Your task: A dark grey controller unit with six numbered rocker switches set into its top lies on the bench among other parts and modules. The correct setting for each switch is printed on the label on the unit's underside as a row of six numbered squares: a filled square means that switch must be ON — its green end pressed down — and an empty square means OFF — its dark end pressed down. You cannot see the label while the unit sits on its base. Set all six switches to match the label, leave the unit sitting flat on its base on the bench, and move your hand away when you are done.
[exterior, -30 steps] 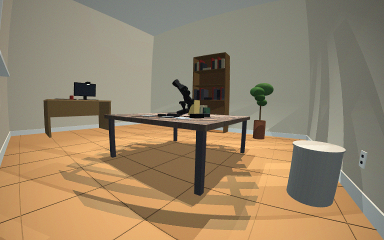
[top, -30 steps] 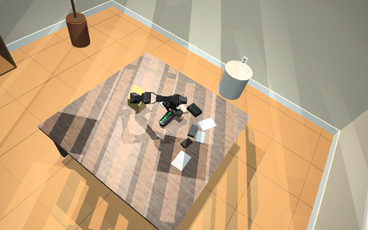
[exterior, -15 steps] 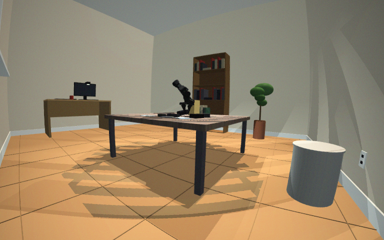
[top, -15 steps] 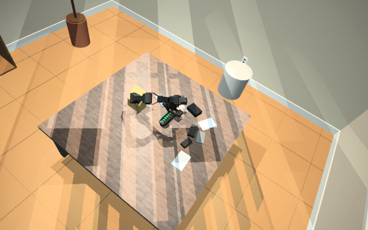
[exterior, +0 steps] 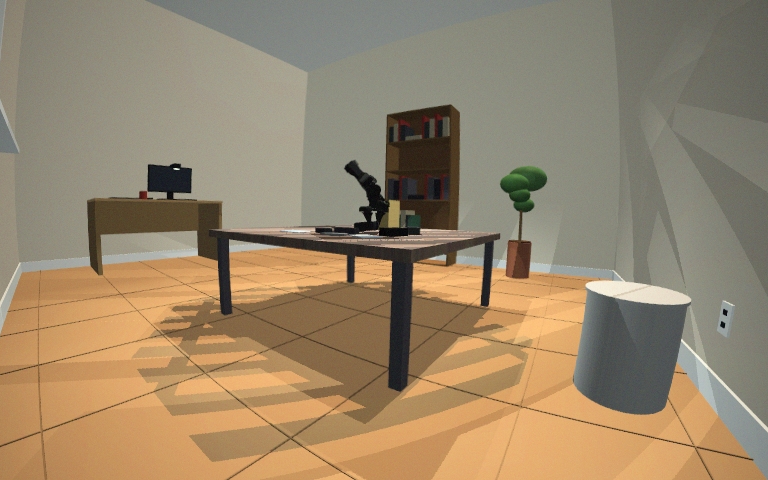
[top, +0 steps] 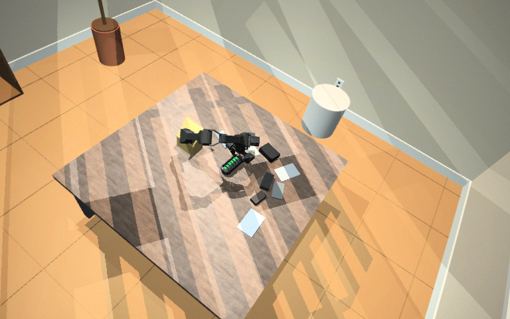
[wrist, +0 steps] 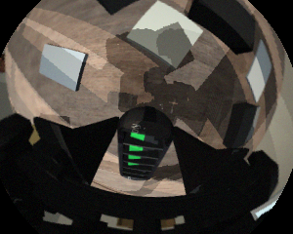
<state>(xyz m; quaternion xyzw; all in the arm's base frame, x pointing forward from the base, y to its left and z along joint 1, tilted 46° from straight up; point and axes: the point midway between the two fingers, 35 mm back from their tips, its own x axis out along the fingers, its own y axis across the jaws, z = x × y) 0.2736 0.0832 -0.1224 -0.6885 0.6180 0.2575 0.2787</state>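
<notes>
My gripper tip is now 13 cm to the right of the cream card and 3 cm above it. From my gripper tip the other things lie so: dark box 10 cm ahead, 21 cm to the left, 2 cm below; grey plate 31 cm ahead, 3 cm to the left, 3 cm below.
</notes>
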